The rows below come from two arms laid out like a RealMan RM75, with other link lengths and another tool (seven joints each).
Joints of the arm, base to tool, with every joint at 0 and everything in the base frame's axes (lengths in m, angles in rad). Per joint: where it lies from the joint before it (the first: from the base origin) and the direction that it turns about. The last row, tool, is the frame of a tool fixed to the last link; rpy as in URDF.
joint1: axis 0 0 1 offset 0 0 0.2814
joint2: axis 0 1 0 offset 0 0 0
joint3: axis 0 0 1 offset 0 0 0.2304
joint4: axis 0 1 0 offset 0 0 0
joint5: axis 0 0 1 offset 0 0 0.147
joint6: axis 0 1 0 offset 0 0 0
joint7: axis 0 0 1 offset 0 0 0.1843
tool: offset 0.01 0.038 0.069 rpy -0.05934 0 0.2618
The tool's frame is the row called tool.
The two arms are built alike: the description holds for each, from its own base.
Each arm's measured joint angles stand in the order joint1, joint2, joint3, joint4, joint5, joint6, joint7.
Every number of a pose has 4 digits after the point. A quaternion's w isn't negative.
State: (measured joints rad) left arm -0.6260 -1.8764 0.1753 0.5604 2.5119 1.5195 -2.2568; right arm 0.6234 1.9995 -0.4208 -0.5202 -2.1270 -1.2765 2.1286
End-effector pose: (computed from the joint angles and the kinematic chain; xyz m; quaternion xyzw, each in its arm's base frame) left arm -0.2240 0.3567 0.0380 -0.7929 -0.5489 -0.2064 0.1655; right arm 0.1843 0.3734 -0.0018 -0.6424 0.6761 0.3354 0.1327
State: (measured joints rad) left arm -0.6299 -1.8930 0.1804 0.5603 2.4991 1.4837 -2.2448; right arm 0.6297 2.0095 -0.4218 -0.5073 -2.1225 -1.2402 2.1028
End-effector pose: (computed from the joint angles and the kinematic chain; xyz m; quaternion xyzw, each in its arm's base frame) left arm -0.2238 0.3619 0.0342 -0.7929 -0.5448 -0.2088 0.1758; right arm 0.1858 0.3770 -0.0064 -0.6441 0.6726 0.3352 0.1429
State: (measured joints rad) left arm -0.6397 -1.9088 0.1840 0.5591 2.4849 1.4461 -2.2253; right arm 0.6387 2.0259 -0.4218 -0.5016 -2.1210 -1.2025 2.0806
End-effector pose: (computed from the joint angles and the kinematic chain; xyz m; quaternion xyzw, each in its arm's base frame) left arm -0.2215 0.3686 0.0310 -0.7956 -0.5358 -0.2119 0.1872; right arm 0.1857 0.3809 -0.0122 -0.6461 0.6687 0.3346 0.1527
